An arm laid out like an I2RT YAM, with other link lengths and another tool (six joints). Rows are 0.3 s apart.
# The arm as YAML. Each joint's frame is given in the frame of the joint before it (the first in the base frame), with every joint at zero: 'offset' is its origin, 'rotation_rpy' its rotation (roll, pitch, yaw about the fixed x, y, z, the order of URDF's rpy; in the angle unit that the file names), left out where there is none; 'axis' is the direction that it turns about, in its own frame. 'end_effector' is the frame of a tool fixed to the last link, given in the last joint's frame.
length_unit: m
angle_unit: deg
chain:
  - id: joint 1
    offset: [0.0, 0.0, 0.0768]
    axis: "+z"
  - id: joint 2
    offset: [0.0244, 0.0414, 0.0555]
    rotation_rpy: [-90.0, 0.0, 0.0]
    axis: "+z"
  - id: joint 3
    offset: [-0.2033, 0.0, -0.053]
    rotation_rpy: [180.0, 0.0, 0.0]
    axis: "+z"
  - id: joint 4
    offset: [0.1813, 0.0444, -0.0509]
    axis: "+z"
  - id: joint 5
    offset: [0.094, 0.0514, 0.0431]
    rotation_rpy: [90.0, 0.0, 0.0]
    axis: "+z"
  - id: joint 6
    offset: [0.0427, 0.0, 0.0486]
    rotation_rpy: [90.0, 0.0, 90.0]
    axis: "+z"
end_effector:
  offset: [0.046, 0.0, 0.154]
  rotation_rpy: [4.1, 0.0, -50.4]
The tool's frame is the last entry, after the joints.
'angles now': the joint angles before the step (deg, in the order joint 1, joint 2, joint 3, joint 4, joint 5, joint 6). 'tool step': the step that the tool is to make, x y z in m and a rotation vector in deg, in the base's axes. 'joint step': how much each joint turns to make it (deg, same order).
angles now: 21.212, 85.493, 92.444, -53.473, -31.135, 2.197
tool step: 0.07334, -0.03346, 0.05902, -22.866, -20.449, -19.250
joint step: 11.846, 10.600, 18.622, -0.023, 42.883, -1.203
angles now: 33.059, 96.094, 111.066, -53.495, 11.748, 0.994
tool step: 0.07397, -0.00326, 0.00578, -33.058, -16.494, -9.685
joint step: 4.917, 18.555, -0.045, 24.677, 33.506, -24.021
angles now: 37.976, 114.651, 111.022, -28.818, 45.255, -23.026
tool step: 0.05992, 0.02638, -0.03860, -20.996, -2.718, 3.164
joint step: -1.814, 17.068, -0.004, 26.952, 4.196, -27.562
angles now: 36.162, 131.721, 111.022, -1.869, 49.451, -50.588
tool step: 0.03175, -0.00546, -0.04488, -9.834, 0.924, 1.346
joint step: -3.213, 10.250, 0.000, 13.813, -1.574, -13.180
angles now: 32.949, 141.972, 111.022, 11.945, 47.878, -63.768
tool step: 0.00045, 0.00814, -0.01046, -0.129, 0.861, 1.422
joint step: 0.437, 1.093, 0.002, 0.283, -1.050, 0.022
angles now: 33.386, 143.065, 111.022, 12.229, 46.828, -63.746
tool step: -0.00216, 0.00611, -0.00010, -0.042, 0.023, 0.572
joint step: 0.634, 0.001, 0.002, -0.043, 0.066, 0.000
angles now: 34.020, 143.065, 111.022, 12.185, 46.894, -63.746
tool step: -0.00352, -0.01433, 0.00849, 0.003, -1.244, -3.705
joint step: -0.262, -0.612, 0.001, -0.153, 3.476, 0.765
